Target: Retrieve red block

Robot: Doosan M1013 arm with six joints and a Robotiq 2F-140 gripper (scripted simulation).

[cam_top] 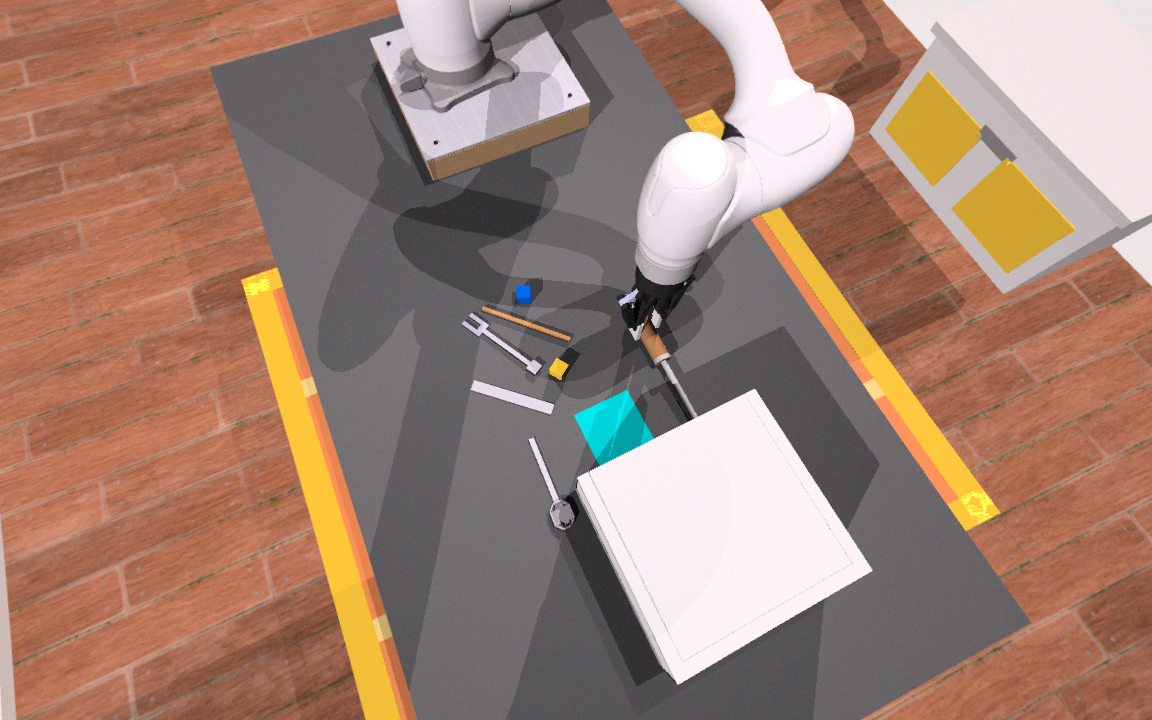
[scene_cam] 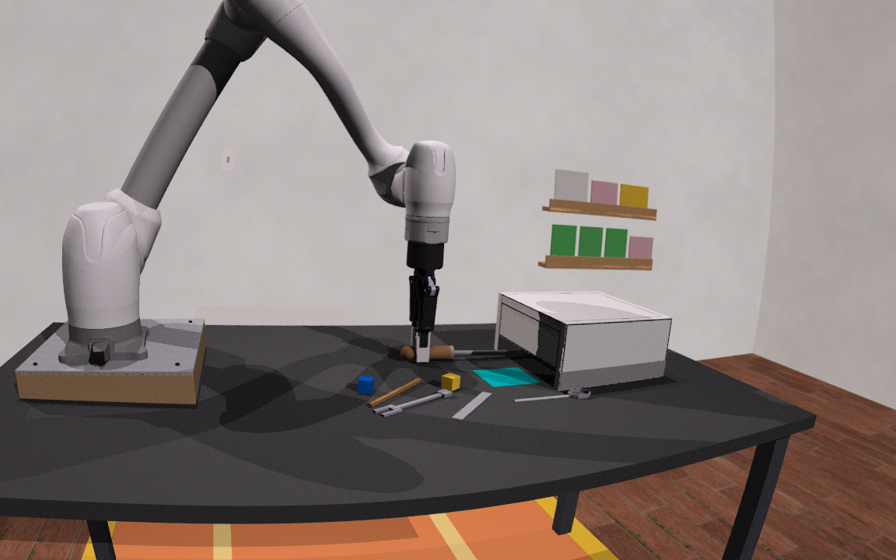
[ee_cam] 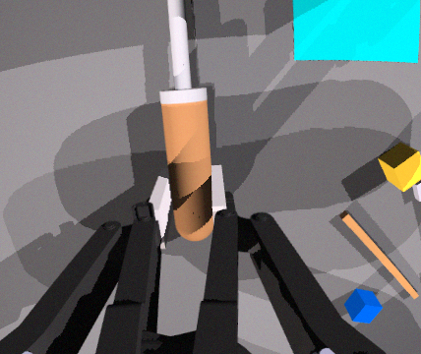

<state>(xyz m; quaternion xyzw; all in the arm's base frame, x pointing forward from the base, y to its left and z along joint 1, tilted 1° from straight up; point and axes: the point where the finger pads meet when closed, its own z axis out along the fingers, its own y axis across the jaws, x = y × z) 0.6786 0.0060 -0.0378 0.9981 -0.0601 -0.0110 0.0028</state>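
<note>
Right now my hand is 150 mm to the left of the teal square, 130 mm short of it and 40 mm above it. The rest, counted from my hand: wooden stick: 180 mm to the right, 130 mm behind, 30 mm below; then hook tool: 130 mm ahead, 50 mm to the right, 20 mm below; then yellow block: 170 mm to the right, 20 mm below, 10 mm behind.
</note>
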